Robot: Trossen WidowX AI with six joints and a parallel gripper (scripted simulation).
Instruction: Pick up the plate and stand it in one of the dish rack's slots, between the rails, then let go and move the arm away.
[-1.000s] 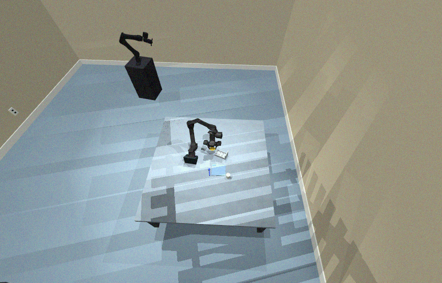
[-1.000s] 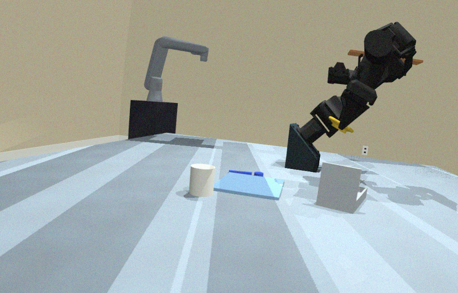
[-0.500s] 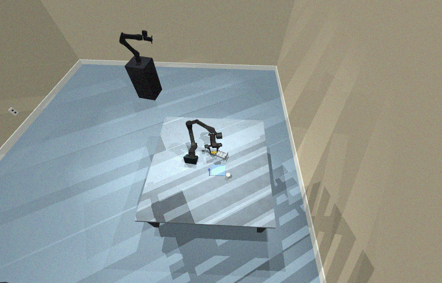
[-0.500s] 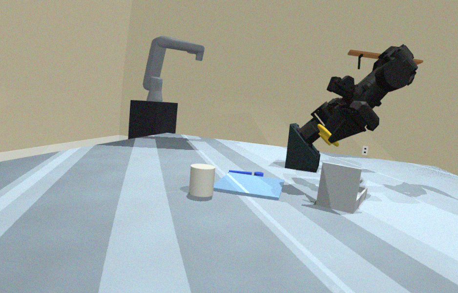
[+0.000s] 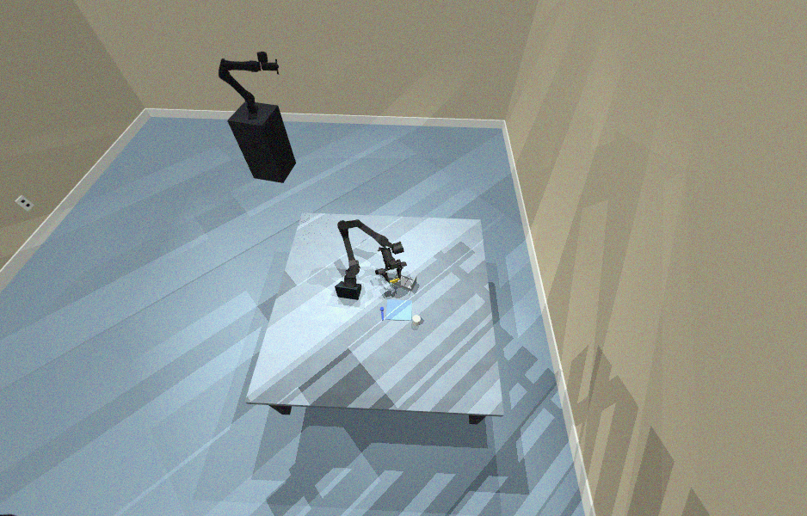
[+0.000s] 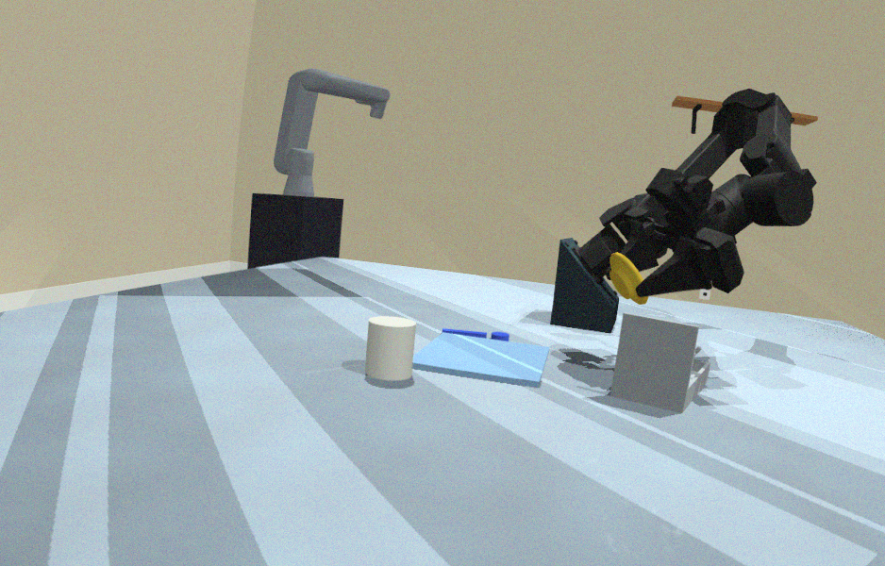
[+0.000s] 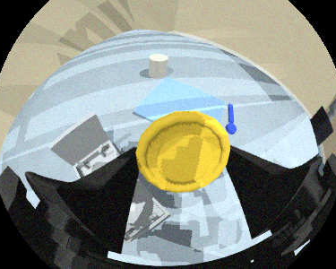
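Right now the grey dish rack is 7 cm below my gripper tip, 6 cm to the left of it and 4 cm ahead of it. From my gripper tip the other things lie so: blue spoon 17 cm to the right, 9 cm below, 4 cm behind; yellow plate 1 cm to the left, 1 cm above; light blue mat 13 cm to the right, 9 cm below, 6 cm ahead.
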